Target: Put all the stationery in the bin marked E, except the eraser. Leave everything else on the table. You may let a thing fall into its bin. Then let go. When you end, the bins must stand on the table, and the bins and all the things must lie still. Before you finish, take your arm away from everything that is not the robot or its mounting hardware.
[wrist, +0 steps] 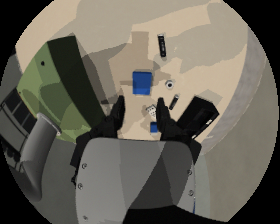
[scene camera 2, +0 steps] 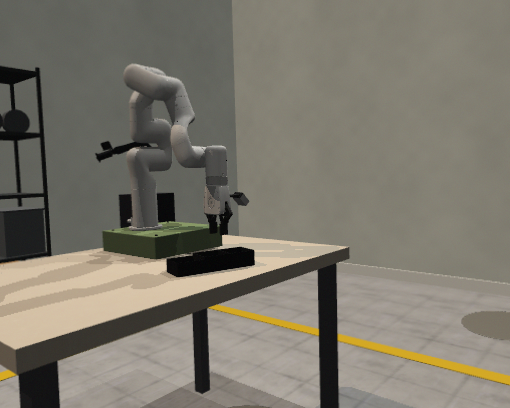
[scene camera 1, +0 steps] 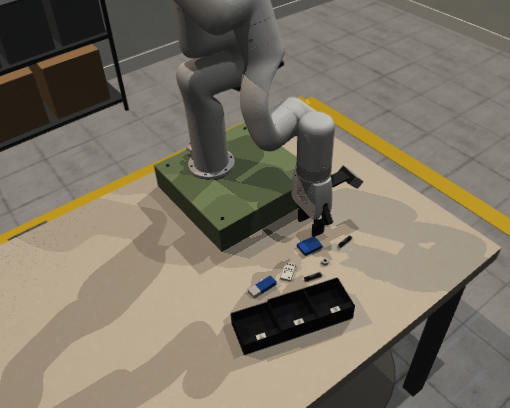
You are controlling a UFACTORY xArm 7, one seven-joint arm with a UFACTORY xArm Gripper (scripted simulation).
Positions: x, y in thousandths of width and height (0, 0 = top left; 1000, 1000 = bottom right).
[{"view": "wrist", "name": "gripper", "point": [502, 462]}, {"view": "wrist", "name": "black bin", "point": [720, 542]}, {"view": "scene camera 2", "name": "gripper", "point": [428, 575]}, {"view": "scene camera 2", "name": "black bin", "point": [423, 638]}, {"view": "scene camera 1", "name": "gripper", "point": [609, 555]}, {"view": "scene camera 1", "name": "black bin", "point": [503, 803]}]
